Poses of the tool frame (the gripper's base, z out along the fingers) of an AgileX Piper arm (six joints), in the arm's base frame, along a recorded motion.
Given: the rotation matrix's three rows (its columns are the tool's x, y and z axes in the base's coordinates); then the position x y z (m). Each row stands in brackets.
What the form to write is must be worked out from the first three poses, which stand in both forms.
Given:
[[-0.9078, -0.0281, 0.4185], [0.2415, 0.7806, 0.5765], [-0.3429, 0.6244, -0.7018]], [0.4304, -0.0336, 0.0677]
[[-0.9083, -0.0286, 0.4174], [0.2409, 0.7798, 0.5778], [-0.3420, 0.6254, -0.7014]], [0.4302, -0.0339, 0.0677]
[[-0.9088, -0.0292, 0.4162], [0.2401, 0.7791, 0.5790], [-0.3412, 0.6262, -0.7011]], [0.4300, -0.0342, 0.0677]
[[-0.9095, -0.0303, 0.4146], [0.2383, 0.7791, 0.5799], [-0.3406, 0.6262, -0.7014]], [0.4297, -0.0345, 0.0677]
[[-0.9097, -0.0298, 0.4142], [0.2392, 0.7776, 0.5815], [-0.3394, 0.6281, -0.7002]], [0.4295, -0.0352, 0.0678]
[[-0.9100, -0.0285, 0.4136], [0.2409, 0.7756, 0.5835], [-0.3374, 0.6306, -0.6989]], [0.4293, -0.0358, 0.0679]
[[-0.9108, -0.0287, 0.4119], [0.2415, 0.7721, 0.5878], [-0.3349, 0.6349, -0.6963]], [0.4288, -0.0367, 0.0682]
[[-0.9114, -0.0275, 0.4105], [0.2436, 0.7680, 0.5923], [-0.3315, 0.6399, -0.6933]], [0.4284, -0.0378, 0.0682]
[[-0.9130, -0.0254, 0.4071], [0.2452, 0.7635, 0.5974], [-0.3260, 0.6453, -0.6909]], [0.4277, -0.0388, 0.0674]
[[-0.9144, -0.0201, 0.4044], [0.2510, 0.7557, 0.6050], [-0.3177, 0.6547, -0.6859]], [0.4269, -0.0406, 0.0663]
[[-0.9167, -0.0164, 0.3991], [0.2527, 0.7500, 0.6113], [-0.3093, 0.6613, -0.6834]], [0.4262, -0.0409, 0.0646]
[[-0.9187, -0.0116, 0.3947], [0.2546, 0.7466, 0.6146], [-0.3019, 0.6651, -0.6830]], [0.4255, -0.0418, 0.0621]
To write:
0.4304, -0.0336, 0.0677, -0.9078, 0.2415, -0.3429, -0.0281, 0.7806, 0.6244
0.4302, -0.0339, 0.0677, -0.9083, 0.2409, -0.3420, -0.0286, 0.7798, 0.6254
0.4300, -0.0342, 0.0677, -0.9088, 0.2401, -0.3412, -0.0292, 0.7791, 0.6262
0.4297, -0.0345, 0.0677, -0.9095, 0.2383, -0.3406, -0.0303, 0.7791, 0.6262
0.4295, -0.0352, 0.0678, -0.9097, 0.2392, -0.3394, -0.0298, 0.7776, 0.6281
0.4293, -0.0358, 0.0679, -0.9100, 0.2409, -0.3374, -0.0285, 0.7756, 0.6306
0.4288, -0.0367, 0.0682, -0.9108, 0.2415, -0.3349, -0.0287, 0.7721, 0.6349
0.4284, -0.0378, 0.0682, -0.9114, 0.2436, -0.3315, -0.0275, 0.7680, 0.6399
0.4277, -0.0388, 0.0674, -0.9130, 0.2452, -0.3260, -0.0254, 0.7635, 0.6453
0.4269, -0.0406, 0.0663, -0.9144, 0.2510, -0.3177, -0.0201, 0.7557, 0.6547
0.4262, -0.0409, 0.0646, -0.9167, 0.2527, -0.3093, -0.0164, 0.7500, 0.6613
0.4255, -0.0418, 0.0621, -0.9187, 0.2546, -0.3019, -0.0116, 0.7466, 0.6651

